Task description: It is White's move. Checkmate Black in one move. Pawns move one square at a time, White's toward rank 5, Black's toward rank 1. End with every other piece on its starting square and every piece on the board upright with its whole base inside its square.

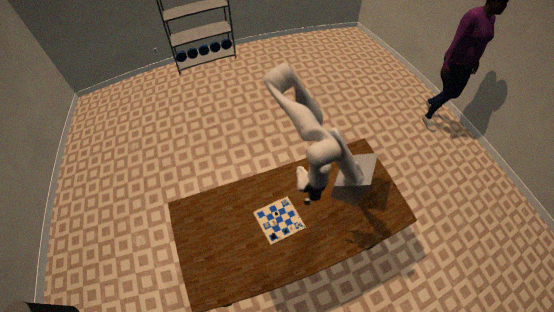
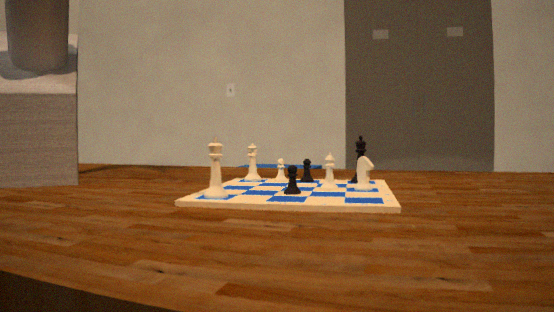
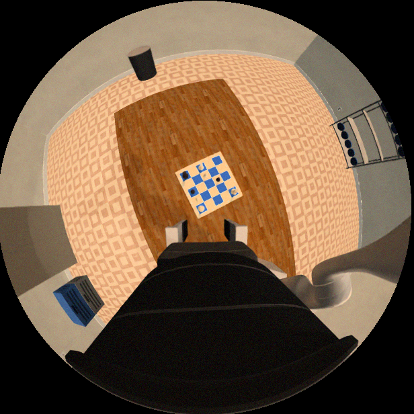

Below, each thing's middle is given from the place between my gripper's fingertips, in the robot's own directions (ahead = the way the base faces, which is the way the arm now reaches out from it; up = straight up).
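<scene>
White king (image 2: 215, 191): 340 mm below my hand, 20 mm ahead, 170 mm to the right. Blue-and-cream chessboard (image 2: 258, 195): 80 mm to the right of my hand, 90 mm ahead, 380 mm below.
</scene>
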